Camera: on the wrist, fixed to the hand. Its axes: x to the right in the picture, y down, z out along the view.
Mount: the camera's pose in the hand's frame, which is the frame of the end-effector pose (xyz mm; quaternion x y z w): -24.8 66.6 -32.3 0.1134 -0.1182 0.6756 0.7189
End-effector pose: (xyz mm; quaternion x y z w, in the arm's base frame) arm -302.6 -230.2 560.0 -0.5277 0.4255 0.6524 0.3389
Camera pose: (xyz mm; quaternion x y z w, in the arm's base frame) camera -343.7 -286.7 594.8 -0.0236 -0.6963 -0.7121 0.0870
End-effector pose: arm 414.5 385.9 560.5 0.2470 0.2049 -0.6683 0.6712
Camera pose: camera 482.2 424.2 553.7 0.3131 -0.1747 -0.0794 0.9301
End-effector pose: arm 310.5 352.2 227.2 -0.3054 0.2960 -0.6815 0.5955
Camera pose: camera 330.3 370.4 153.9 -0.0326 0.2714 -0.0851 0.9581
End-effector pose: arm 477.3 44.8 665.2 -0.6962 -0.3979 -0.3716 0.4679
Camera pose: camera 522.6 -7.3 628.7 -0.7601 0.0869 0.1764 0.6193
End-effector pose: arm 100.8 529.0 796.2 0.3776 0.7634 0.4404 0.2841
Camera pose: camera 111.5 515.5 872.3 -0.8714 -0.3100 -0.3773 0.0459
